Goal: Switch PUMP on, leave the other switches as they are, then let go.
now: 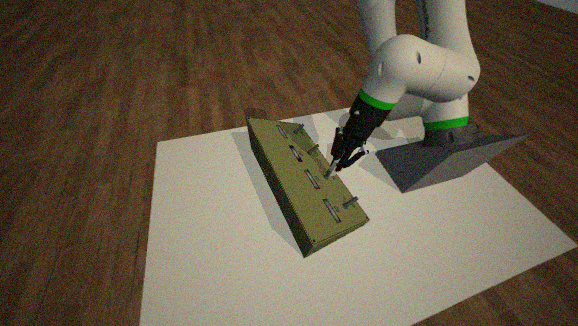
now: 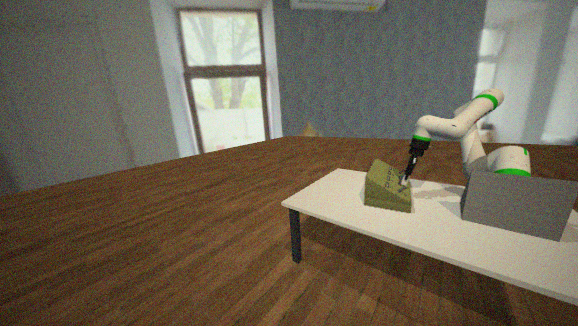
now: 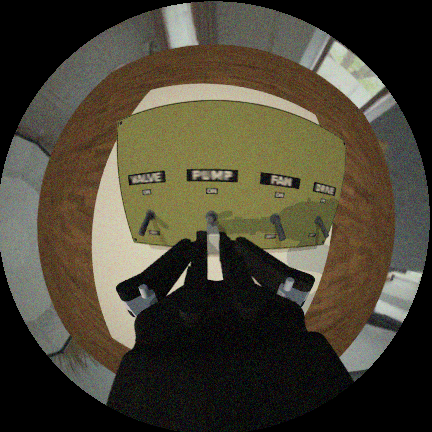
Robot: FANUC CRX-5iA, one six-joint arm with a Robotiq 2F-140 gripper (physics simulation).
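Seen in the pictures: gripper, between the fingertips: [image 1: 331, 174] [image 2: 403, 184] [image 3: 210, 229]; arm's base, origin of its link: [image 1: 445, 143] [image 2: 511, 191].
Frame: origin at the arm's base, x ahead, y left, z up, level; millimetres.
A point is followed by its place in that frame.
The olive switch panel [image 1: 320, 229] @[x 590, y 147, z 9 mm] [image 2: 387, 200] @[x 504, y 167, z -100 mm] [image 3: 225, 135] @[x 598, y -33, z 0 mm] has a sloped face with four levers. My gripper [image 1: 330, 170] @[x 453, y -32, z -61 mm] [image 2: 404, 180] @[x 453, y -32, z -61 mm] [image 3: 210, 229] @[x 453, y -32, z -61 mm] is shut with nothing between its fingers. Its pale fingertips are at the PUMP lever [image 3: 211, 217] @[x 472, y -32, z -14 mm], on the lever's OFF side, and seem to touch it. That lever looks foreshortened, standing out from the face below its ON mark; its tip is partly hidden by the fingers. The VALVE lever [image 1: 351, 202] @[x 445, y 91, z -41 mm] [image 3: 147, 223] @[x 444, y 82, z -44 mm], FAN lever [image 1: 313, 149] @[x 477, y -146, z -43 mm] [image 3: 278, 227] @[x 474, y -147, z -39 mm] and DRIVE lever [image 1: 298, 128] @[x 494, y -267, z -42 mm] [image 3: 322, 226] @[x 491, y -265, z -41 mm] tilt down toward OFF.
The panel stands on a white table [image 1: 210, 260] @[x 914, y 94, z -158 mm] [image 2: 325, 195] @[x 899, y 174, z -158 mm]. The arm's grey wedge-shaped base [image 1: 445, 165] @[x 120, y 90, z 30 mm] [image 2: 520, 202] @[x -11, y 95, z -13 mm] stands on the same table, on the lever side of the panel. The VALVE and FAN levers stand on either side of the fingers.
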